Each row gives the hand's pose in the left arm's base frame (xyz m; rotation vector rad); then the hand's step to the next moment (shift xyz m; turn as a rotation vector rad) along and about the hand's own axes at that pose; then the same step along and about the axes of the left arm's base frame.
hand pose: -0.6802 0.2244 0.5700 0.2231 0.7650 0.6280
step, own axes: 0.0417 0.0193 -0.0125 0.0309 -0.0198 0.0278
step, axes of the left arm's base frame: 0.0055 0.0401 -0.0250 0.0455 0.0038 -0.0062
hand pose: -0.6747 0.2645 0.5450 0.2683 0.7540 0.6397
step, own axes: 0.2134 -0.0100 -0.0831 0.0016 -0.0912 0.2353
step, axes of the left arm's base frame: 0.0635 0.1261 -0.1806 0.2075 -0.0708 0.1249
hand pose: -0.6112 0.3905 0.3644 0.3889 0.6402 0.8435
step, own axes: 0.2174 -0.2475 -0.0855 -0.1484 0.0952 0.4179
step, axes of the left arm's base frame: 0.1910 0.0255 -0.2805 0.1485 -0.0874 0.4196
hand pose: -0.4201 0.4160 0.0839 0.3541 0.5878 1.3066
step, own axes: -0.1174 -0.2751 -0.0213 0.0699 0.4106 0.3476
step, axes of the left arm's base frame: 0.1889 -0.1809 -0.1467 -0.1114 0.1935 0.4944
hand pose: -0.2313 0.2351 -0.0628 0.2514 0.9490 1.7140
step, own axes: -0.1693 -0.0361 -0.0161 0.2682 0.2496 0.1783
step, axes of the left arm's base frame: 0.0789 -0.1544 0.0130 -0.1711 0.3016 0.2140
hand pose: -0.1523 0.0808 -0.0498 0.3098 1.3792 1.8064
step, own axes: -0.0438 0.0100 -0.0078 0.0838 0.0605 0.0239
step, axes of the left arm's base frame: 0.0182 -0.0377 0.0180 -0.0655 0.0735 0.0396
